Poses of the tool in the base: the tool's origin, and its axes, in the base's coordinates. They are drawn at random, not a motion.
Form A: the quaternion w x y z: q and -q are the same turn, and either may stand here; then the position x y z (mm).
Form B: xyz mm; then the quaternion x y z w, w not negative. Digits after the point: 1 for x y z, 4 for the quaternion.
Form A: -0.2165 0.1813 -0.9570 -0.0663 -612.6 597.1 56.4
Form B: -612.6 597.1 56.4 -0.1813 0.9570 0.0663 0.2165
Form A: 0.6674 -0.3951 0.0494 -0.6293 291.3 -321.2 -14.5
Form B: 291.3 -321.2 -14.5 -0.3951 0.0494 -0.6293 0.6674
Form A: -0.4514 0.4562 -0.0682 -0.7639 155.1 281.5 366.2
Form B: 155.1 281.5 366.2 -0.4562 0.0682 0.7639 0.4514
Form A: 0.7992 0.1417 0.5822 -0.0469 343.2 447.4 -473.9
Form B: 343.2 447.4 -473.9 0.1417 0.5822 -0.0469 0.7992
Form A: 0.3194 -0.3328 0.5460 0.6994 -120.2 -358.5 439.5
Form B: -120.2 -358.5 439.5 -0.3328 0.5460 0.6994 0.3194
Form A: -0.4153 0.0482 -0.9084 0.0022 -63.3 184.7 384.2
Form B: -63.3 184.7 384.2 -0.0482 0.9084 -0.0022 0.4153
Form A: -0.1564 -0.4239 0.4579 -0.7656 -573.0 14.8 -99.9
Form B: -573.0 14.8 -99.9 0.4239 -0.4579 0.7656 0.1564
